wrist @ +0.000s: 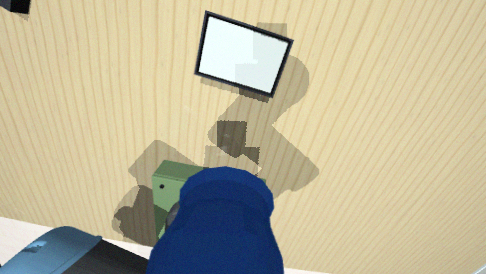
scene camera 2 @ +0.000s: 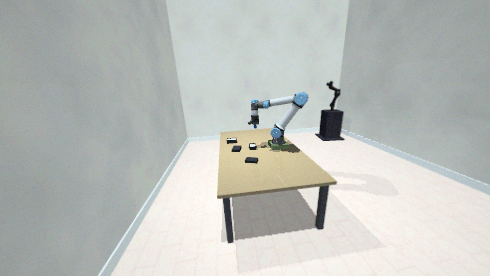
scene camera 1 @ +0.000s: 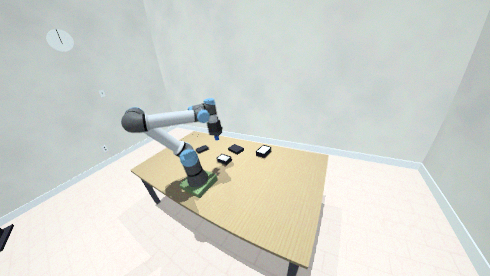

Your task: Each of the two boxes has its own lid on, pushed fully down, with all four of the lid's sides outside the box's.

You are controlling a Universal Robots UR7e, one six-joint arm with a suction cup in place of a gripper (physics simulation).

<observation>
The pictures show: the suction cup and a smaller box.
</observation>
